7 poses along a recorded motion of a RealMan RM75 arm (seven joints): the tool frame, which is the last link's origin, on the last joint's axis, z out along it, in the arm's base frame.
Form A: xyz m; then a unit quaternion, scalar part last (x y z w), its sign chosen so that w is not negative.
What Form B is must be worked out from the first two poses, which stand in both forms.
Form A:
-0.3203, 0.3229, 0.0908, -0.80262, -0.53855, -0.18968, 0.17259
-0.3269, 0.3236, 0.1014, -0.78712, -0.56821, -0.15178, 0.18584
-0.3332, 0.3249, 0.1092, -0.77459, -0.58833, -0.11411, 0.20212
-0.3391, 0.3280, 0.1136, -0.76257, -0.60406, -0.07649, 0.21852
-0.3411, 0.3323, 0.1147, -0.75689, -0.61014, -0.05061, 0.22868
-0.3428, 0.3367, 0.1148, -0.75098, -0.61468, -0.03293, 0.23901
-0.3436, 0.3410, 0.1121, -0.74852, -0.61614, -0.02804, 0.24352
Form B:
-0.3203, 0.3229, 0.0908, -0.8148, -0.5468, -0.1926, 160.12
-0.3269, 0.3236, 0.1014, -0.8011, -0.5783, -0.1545, 158.58
-0.3332, 0.3249, 0.1092, -0.7909, -0.6007, -0.1165, 156.68
-0.3391, 0.3280, 0.1136, -0.7815, -0.6190, -0.0784, 154.76
-0.3411, 0.3323, 0.1147, -0.7775, -0.6267, -0.0520, 153.56
-0.3428, 0.3367, 0.1148, -0.7734, -0.6330, -0.0339, 152.34
-0.3436, 0.3410, 0.1121, -0.7718, -0.6353, -0.0289, 151.81

